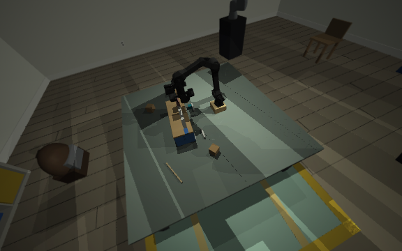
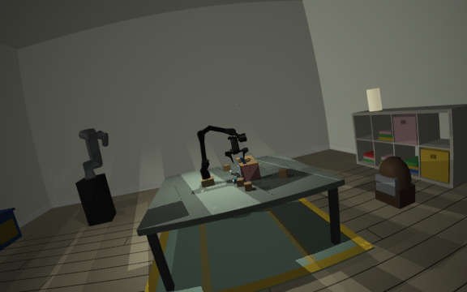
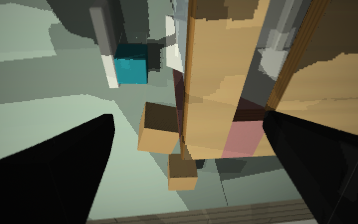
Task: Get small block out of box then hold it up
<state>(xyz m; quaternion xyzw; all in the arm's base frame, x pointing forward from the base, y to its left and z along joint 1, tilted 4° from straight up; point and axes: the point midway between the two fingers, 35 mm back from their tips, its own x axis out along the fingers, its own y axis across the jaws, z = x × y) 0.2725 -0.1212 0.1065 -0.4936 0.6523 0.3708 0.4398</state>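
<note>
Right now the teal block is 13 cm below my gripper tip, 6 cm behind it and 3 cm to the right of it. Also, from my gripper tip: tan box (11 cm to the left, 8 cm below, 6 cm ahead); then thin stick (43 cm to the left, 31 cm ahead, 14 cm below).
</note>
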